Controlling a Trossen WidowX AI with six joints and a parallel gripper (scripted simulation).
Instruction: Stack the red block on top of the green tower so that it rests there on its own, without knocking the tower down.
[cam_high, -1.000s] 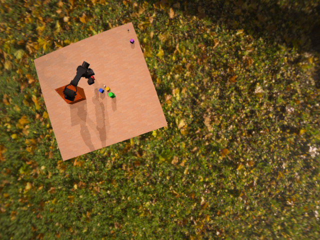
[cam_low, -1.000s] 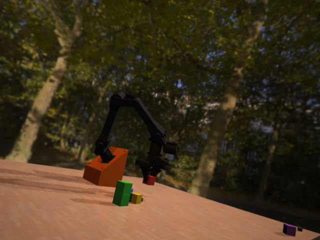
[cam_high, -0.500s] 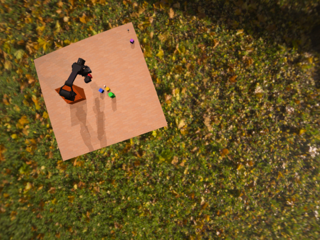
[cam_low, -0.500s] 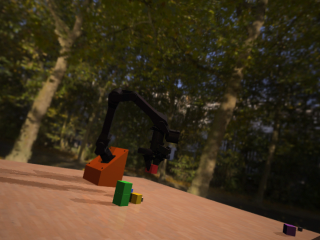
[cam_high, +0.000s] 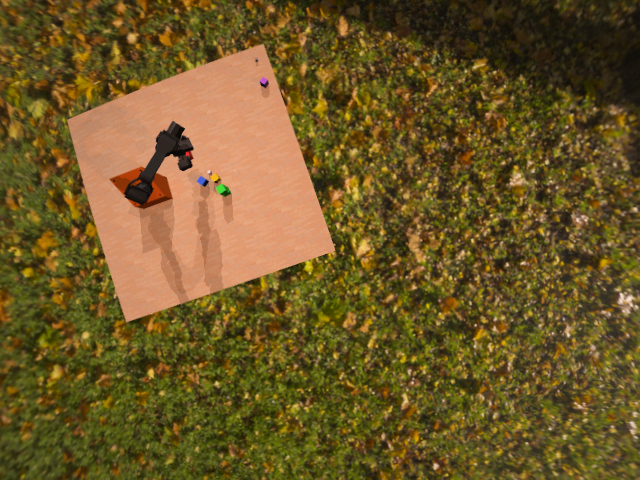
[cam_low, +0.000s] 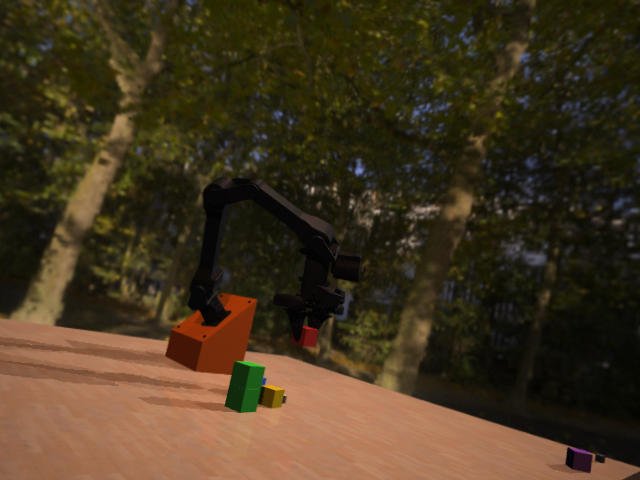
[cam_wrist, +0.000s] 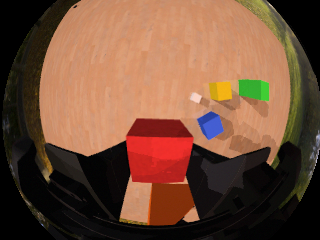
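Now: the yellow block 130 mm to the right of my gripper tip, 110 mm below it and 60 mm ahead of it. From my gripper tip the other things lie so: small white piece: 120 mm below, 70 mm to the right, 30 mm ahead; blue block: 110 mm to the right, 110 mm below, 20 mm behind; red block: 10 mm above.
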